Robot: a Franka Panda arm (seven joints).
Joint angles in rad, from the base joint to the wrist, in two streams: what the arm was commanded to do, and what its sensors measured. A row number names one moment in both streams.
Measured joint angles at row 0:
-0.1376 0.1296 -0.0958 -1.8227 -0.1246 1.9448 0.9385
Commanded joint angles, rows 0 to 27:
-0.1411 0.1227 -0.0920 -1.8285 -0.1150 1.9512 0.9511
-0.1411 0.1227 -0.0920 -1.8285 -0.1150 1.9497 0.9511
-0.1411 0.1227 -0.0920 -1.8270 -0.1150 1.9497 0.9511
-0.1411 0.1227 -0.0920 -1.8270 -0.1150 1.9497 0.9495
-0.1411 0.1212 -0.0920 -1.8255 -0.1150 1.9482 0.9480
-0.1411 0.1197 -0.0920 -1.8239 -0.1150 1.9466 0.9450
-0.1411 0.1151 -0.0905 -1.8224 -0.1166 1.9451 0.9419
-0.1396 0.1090 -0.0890 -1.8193 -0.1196 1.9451 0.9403
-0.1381 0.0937 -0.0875 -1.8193 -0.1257 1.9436 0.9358
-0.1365 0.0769 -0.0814 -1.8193 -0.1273 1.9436 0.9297
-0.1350 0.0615 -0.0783 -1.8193 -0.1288 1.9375 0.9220
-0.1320 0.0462 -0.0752 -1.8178 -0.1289 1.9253 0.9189
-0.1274 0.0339 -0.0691 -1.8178 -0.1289 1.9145 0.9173
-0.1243 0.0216 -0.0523 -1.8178 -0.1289 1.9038 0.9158
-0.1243 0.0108 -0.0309 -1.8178 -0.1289 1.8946 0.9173
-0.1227 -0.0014 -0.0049 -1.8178 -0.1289 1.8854 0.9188
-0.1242 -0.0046 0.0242 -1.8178 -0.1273 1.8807 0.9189
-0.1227 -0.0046 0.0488 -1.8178 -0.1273 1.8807 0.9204
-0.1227 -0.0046 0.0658 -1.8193 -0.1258 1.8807 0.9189
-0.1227 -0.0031 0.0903 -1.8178 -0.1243 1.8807 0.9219
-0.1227 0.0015 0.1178 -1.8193 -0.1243 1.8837 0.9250
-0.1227 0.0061 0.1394 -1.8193 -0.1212 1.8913 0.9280
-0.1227 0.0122 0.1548 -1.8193 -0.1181 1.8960 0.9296
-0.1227 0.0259 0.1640 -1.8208 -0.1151 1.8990 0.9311
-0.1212 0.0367 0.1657 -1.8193 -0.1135 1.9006 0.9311
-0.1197 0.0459 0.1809 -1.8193 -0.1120 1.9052 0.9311
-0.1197 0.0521 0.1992 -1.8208 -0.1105 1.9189 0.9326
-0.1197 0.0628 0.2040 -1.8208 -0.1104 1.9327 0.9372
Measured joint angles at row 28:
-0.1099 0.0386 0.1692 -1.8217 -0.1214 1.8999 0.9324
